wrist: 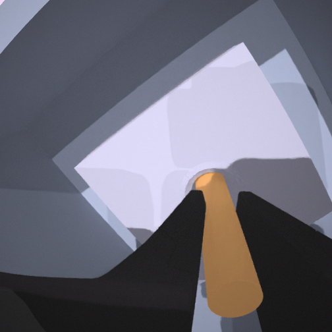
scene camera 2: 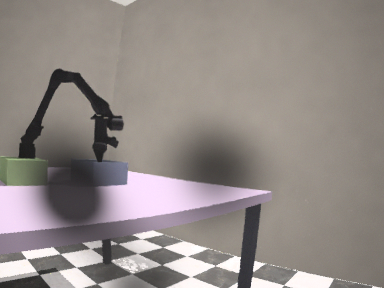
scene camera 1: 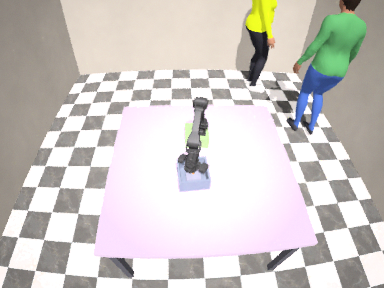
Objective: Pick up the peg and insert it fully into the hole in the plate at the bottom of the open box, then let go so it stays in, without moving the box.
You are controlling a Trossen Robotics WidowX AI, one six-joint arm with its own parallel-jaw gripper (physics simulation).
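Seen in the pictures: arm's base, origin of its link: (scene camera 2: 26, 158) (scene camera 1: 201, 132).
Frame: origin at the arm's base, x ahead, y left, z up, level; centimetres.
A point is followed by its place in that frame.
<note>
My gripper (scene camera 1: 193, 171) @(x 33.6, y -5.8, z -1.8 cm) (scene camera 2: 100, 160) @(x 33.6, y -5.8, z -1.8 cm) (wrist: 218, 201) is shut on the orange peg (wrist: 231, 250), reaching down into the open blue-grey box (scene camera 1: 194, 186) @(x 42.6, y -4.5, z -5.0 cm) (scene camera 2: 114, 173) @(x 36.2, y -14.6, z -4.5 cm) (wrist: 110, 65). In the wrist view the peg runs between the two black fingers, its far end at the round hole (wrist: 190, 184) in the pale plate (wrist: 220, 110). A grey crescent of the hole shows at the left and top of that end; the rest is hidden by the peg and fingers. I cannot tell whether the tip is inside the hole or just above it. In scene camera 2 the box wall hides the peg.
The box walls surround the gripper's tips closely. A green box (scene camera 1: 189, 134) @(x 2.0, y -8.3, z -0.3 cm) (scene camera 2: 25, 171) @(x -2.8, y -11.6, z -4.3 cm) stands near the arm's base on the pink table (scene camera 1: 145, 220) @(x 64.7, y -33.0, z -9.7 cm) (scene camera 2: 200, 202) @(x 42.9, y -57.5, z -9.7 cm). Two people, in yellow (scene camera 1: 261, 17) and green (scene camera 1: 338, 45), stand on the floor behind the table.
</note>
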